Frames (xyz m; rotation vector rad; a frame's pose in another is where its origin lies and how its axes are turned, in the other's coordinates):
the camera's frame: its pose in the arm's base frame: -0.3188 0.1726 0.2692 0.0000 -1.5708 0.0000
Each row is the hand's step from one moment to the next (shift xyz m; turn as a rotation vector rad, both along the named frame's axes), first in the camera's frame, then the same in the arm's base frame.
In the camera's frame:
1: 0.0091 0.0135 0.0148 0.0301 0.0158 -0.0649
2: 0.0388 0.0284 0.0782 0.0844 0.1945 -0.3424
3: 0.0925 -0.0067 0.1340 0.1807 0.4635 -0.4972
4: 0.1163 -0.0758 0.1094 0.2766 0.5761 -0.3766
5: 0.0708 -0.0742 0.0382 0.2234 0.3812 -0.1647
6: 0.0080 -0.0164 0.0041 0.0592 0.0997 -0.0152
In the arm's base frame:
1: -0.0148 0.0135 0.0091 0.0649 0.0158 0.0301
2: -0.0782 0.0284 0.0388 0.3424 0.1945 0.0844
3: -0.1340 -0.0067 0.0925 0.4972 0.4635 0.1807
4: -0.1094 -0.0758 0.1163 0.3766 0.5761 0.2766
5: -0.0382 -0.0742 0.0708 0.1647 0.3812 0.2234
6: -0.0041 -0.0164 0.0080 0.0152 0.0997 0.0592

